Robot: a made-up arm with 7 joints. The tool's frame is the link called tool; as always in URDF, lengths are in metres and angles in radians. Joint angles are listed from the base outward. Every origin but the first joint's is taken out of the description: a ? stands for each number. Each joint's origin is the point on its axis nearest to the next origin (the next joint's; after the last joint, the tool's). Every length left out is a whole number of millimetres.
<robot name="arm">
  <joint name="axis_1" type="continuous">
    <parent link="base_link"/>
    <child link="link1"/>
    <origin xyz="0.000 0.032 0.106"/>
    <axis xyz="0 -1 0"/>
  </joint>
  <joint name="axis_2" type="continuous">
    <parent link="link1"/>
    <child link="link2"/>
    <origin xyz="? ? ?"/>
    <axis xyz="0 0 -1"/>
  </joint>
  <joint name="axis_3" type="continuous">
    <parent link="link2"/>
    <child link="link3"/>
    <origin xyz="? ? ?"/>
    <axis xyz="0 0 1"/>
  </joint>
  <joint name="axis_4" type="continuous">
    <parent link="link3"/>
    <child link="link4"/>
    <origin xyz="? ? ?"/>
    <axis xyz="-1 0 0"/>
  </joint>
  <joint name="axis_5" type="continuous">
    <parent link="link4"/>
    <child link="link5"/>
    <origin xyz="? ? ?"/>
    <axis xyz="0 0 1"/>
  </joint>
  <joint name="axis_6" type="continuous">
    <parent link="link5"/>
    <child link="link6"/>
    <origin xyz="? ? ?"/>
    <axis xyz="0 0 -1"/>
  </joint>
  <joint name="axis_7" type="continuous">
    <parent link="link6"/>
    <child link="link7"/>
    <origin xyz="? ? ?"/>
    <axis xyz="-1 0 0"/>
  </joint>
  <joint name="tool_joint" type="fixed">
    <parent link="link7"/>
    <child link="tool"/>
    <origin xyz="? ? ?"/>
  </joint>
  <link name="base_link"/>
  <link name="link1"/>
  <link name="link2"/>
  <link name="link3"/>
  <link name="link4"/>
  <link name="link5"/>
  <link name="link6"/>
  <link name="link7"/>
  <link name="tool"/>
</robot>
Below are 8 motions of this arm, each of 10 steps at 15 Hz.
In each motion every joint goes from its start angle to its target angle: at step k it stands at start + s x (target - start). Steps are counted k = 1, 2, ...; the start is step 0. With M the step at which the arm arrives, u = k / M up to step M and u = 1 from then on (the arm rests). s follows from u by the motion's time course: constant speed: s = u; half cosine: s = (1 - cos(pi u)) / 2; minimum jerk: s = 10 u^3 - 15 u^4 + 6 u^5.
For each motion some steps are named. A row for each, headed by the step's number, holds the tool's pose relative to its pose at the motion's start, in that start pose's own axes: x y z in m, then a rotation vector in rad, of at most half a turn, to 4 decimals.
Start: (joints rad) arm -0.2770 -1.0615 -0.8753 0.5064 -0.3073 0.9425 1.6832
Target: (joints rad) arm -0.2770 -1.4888 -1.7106 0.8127 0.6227 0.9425 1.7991
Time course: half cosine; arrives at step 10
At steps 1, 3, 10:
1: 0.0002 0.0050 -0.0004 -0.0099 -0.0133 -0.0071
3: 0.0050 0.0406 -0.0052 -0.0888 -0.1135 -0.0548
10: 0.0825 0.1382 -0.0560 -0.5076 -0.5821 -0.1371

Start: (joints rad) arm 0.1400 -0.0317 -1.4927 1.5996 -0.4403 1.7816 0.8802
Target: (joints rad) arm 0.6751 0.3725 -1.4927 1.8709 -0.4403 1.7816 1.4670
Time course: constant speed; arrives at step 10
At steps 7, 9, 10:
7: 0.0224 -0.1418 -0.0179 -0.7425 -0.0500 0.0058
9: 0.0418 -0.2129 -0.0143 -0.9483 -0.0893 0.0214
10: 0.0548 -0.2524 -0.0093 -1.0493 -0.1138 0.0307

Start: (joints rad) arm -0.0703 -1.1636 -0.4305 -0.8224 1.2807 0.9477 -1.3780
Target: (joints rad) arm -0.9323 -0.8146 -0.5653 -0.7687 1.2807 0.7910 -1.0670
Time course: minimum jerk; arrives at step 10
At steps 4, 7, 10:
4: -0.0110 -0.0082 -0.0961 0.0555 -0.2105 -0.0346
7: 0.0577 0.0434 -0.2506 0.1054 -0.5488 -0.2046
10: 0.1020 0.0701 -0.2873 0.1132 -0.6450 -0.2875

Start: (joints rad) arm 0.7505 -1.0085 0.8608 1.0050 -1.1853 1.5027 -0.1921
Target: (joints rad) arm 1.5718 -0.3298 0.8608 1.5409 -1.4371 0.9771 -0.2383
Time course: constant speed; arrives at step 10
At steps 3, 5, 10:
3: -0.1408 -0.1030 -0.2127 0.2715 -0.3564 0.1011
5: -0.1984 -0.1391 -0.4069 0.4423 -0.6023 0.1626
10: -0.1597 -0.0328 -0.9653 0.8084 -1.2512 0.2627

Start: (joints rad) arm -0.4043 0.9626 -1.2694 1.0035 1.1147 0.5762 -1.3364
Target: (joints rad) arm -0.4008 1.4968 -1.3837 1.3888 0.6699 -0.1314 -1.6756
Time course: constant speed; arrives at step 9
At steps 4, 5, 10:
4: 0.2261 -0.0124 0.0637 0.1538 0.0320 -0.3058
5: 0.2798 -0.0283 0.0835 0.1998 0.0393 -0.3847
10: 0.4701 -0.1415 0.1684 0.4126 0.0617 -0.7071

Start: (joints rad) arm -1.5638 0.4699 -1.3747 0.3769 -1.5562 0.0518 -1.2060
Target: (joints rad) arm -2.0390 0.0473 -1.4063 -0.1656 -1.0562 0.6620 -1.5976
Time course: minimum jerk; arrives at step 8
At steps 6, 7, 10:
6: 0.2804 -0.0228 0.0966 0.4311 0.2447 -0.0173
7: 0.3062 -0.0191 0.0979 0.4559 0.2691 -0.0201
10: 0.3108 -0.0183 0.0980 0.4601 0.2735 -0.0206

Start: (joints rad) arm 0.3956 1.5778 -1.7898 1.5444 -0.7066 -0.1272 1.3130
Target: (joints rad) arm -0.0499 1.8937 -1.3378 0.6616 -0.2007 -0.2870 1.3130
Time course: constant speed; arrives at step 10
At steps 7, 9, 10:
7: 0.1526 -0.2875 -0.0089 0.6930 -0.1661 0.0896
9: 0.1879 -0.3332 -0.0478 0.8915 -0.2395 0.0260
10: 0.2034 -0.3479 -0.0696 0.9868 -0.2797 -0.0207

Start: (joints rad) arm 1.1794 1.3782 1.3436 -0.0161 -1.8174 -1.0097 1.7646
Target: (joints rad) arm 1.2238 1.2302 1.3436 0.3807 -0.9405 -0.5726 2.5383
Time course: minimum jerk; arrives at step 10
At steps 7, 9, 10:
7: 0.0622 0.0268 -0.2406 -0.8711 -0.3086 -0.4622
9: 0.0783 0.0041 -0.2674 -1.0326 -0.3362 -0.5693
10: 0.0791 0.0027 -0.2686 -1.0415 -0.3374 -0.5754

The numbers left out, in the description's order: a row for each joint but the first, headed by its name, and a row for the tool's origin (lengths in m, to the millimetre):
axis_2: 0.082 0.000 -0.645
axis_3: -0.207 0.028 0.000
axis_4: 0.048 0.057 0.000
axis_5: 0.000 0.182 0.370
axis_6: 0.081 0.015 0.000
axis_7: -0.267 0.085 0.000
tool: 0.000 0.314 0.047

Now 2 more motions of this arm.
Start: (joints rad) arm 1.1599 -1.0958 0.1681 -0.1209 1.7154 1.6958 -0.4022
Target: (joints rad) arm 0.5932 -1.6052 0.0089 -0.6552 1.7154 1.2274 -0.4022
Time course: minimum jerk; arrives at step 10
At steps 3, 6, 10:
3: -0.0609 -0.0485 0.1383 0.1778 0.0725 0.1086
6: -0.1529 -0.3735 0.4398 0.7645 0.2065 0.4679
10: -0.1460 -0.6302 0.4665 1.1327 0.2095 0.6889

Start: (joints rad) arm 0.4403 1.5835 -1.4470 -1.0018 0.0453 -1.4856 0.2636
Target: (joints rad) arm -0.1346 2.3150 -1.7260 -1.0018 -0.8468 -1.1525 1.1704
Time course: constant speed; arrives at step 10
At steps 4, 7, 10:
4: 0.1683 0.0682 -0.2776 -0.7975 0.0811 -0.5301
7: 0.2868 -0.0579 -0.4538 -1.2744 0.0812 -1.0186
10: 0.3752 -0.2451 -0.5228 -1.5209 0.0600 -1.6130

